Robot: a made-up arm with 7 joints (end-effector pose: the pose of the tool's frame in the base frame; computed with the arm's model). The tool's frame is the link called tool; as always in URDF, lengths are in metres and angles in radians.
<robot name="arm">
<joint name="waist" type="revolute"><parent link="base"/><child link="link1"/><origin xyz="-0.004 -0.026 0.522" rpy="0 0 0"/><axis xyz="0 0.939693 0.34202"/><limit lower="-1.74" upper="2.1" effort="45" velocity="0.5"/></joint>
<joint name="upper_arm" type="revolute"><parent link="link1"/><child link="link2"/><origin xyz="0.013 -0.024 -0.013" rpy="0 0 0"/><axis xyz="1 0 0"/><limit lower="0.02" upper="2.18" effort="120" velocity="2.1"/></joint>
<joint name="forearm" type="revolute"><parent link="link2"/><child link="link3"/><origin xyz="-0.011 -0.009 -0.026" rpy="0 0 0"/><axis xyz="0 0 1"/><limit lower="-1.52" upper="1.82" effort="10" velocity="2.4"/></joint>
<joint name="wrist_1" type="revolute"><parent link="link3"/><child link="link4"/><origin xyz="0.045 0 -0.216" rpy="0 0 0"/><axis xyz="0 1 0"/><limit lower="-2.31" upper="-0.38" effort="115" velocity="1"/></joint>
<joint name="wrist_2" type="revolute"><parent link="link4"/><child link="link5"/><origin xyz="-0.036 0.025 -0.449" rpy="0 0 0"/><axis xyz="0 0 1"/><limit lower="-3.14" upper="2.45" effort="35" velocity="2.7"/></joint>
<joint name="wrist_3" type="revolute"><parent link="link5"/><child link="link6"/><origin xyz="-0.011 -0.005 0.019" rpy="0 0 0"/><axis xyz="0 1 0"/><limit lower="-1.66" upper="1.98" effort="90" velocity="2.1"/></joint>
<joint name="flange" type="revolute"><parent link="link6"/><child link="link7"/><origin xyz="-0.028 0.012 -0.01" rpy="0 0 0"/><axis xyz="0 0 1"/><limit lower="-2.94" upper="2.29" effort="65" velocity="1.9"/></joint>
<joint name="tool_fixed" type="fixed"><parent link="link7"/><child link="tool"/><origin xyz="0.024 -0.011 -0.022" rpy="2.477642 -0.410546 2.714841"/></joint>
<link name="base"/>
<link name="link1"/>
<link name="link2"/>
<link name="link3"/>
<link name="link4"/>
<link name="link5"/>
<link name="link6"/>
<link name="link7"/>
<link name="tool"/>
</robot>
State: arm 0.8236 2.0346 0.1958 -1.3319 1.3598 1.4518 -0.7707
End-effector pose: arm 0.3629 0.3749 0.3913 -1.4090 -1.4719 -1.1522
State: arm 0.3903 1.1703 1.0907 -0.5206 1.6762 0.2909 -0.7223
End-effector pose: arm 0.0077 0.6376 0.4300 -1.4943 1.7226 1.6548
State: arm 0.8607 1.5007 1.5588 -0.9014 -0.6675 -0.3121 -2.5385
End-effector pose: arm 0.0260 0.5678 0.8399 -1.3908 1.1483 -0.4461
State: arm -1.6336 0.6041 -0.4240 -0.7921 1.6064 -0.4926 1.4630
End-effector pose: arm 0.6076 -0.1436 0.8498 -0.5623 1.2282 -1.7255
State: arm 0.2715 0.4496 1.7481 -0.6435 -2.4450 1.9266 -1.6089
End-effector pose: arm -0.2423 0.3865 0.1455 -0.9087 -0.4147 0.8707
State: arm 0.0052 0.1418 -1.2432 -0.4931 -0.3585 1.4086 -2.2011
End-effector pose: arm 0.0791 -0.1012 -0.1266 -2.5330 1.3184 0.5748
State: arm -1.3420 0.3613 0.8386 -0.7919 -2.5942 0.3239 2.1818
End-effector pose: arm 0.5766 0.1912 0.7198 -1.0522 1.0167 1.2473
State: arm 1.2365 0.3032 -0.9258 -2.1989 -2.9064 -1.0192 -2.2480
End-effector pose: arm 0.1304 -0.2902 0.1343 -0.0954 -2.4432 0.1256
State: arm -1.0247 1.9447 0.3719 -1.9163 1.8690 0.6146 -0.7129
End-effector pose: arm 0.0984 -0.1188 0.9718 0.3796 0.2401 1.2998
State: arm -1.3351 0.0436 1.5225 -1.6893 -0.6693 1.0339 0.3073
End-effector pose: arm 0.3713 0.3538 0.5353 -1.7511 2.1332 0.5790
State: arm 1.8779 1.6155 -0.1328 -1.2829 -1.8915 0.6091 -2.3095
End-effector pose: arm -0.2320 0.4355 0.2537 0.3561 -2.3606 -1.4940
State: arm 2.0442 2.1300 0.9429 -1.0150 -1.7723 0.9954 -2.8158
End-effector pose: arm 0.3141 0.4218 0.3288 0.2883 1.4835 1.4348
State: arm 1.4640 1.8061 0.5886 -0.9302 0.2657 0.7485 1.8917
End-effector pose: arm 0.1671 0.5944 0.4897 1.3971 -1.2719 -2.4262
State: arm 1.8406 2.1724 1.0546 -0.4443 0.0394 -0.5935 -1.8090
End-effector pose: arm 0.2911 0.6106 0.5692 -2.3572 1.5685 -0.8154
